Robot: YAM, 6 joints.
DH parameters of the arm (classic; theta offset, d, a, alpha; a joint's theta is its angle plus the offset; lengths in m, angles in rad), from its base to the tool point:
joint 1: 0 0.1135 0.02 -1.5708
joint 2: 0 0 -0.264 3.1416
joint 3: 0.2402 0 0.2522 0
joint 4: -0.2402 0 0.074 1.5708
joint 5: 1.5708 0 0 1.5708
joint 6: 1.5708 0.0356 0 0
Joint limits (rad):
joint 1: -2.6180..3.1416
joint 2: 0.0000..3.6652
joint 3: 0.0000..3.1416
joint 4: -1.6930..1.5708
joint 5: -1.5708..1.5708
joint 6: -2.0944..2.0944
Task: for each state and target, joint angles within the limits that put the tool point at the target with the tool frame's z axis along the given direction. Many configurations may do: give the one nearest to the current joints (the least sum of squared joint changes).
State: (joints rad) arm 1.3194 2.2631 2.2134 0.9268 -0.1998 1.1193
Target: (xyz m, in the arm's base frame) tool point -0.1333 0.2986 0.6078 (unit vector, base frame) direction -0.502 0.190 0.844
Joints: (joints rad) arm 1.9474 1.7745 2.1119 0.8290 -0.4081 1.1193
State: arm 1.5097 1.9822 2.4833 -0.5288 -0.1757 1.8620
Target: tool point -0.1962 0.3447 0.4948 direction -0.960 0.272 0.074
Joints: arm 2.0213 1.7710 1.9898 -0.1076 -0.8411 1.8620
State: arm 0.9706 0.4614 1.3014 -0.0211 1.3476 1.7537
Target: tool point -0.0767 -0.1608 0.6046 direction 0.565 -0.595 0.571
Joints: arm 0.9644 0.6131 1.7572 0.7112 0.9334 1.7537
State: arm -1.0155 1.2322 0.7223 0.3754 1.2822 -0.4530
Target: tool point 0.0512 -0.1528 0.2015 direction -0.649 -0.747 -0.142
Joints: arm -1.0386 0.7964 0.2947 0.0774 1.2185 -0.4530
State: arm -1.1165 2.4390 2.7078 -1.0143 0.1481 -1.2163
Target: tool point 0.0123 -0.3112 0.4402 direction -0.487 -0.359 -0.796
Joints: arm -1.4718 1.8203 2.3101 -1.6902 0.5471 -1.2163
